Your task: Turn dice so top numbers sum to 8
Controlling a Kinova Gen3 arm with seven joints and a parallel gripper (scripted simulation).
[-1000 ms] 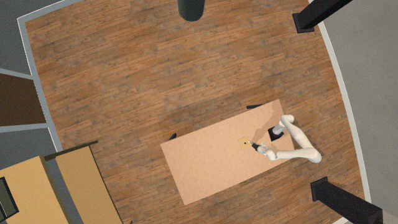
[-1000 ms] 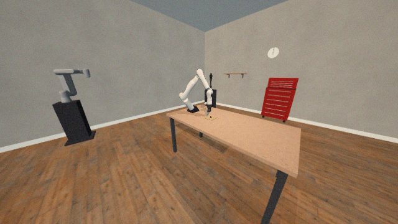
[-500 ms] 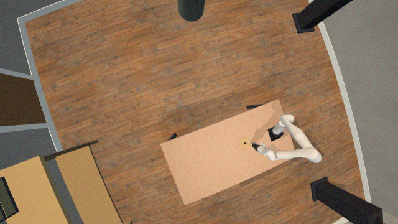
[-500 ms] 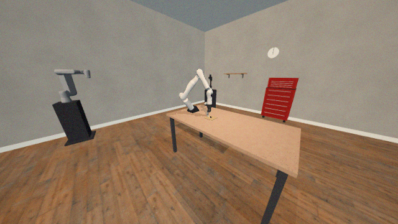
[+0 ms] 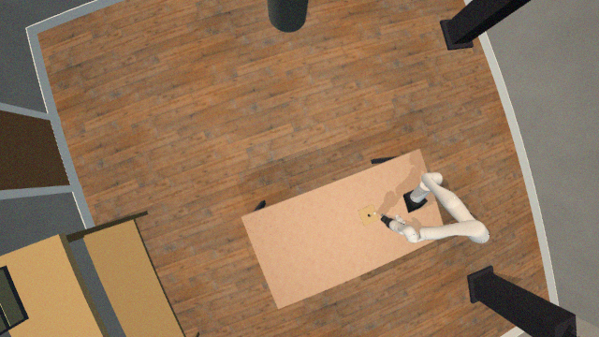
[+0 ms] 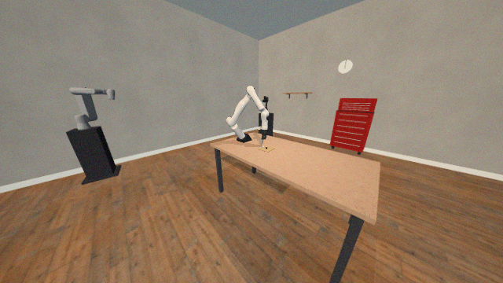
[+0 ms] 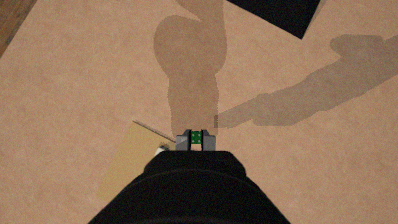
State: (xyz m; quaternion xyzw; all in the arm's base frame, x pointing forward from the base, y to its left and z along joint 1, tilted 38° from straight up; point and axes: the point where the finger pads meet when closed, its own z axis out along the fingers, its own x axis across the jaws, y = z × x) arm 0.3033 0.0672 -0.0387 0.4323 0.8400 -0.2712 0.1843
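Now: the black die 100 mm ahead of my hand, 20 mm to the right of it and 40 mm below it. From my hand the other things lie so: green die 10 mm below; then tan mat 100 mm ahead, 20 mm to the right, 50 mm below; then white die 50 mm ahead, 30 mm to the right, 40 mm below.
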